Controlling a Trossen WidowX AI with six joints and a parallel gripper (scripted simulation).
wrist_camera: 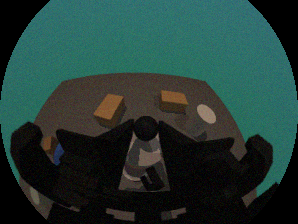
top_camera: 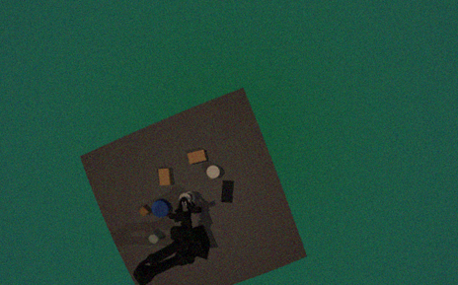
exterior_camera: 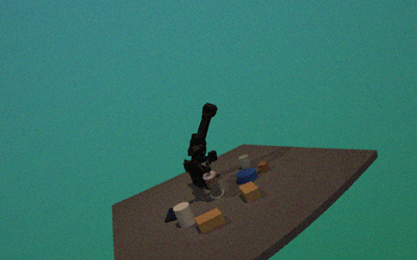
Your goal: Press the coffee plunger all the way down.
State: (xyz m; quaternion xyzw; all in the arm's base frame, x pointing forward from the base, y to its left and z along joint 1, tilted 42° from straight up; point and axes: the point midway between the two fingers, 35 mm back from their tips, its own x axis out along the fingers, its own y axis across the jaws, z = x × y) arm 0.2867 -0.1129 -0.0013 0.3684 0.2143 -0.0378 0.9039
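Right now the coffee press is 8 cm below my gripper tip, 4 cm behind it and 1 cm to the left of it. Also, from my gripper tip: white cylinder: 22 cm to the right, 13 cm below, 5 cm ahead; then flat dark block: 22 cm to the right, 17 cm below, 13 cm behind; then orange piece: 34 cm to the left, 15 cm below, 2 cm ahead.
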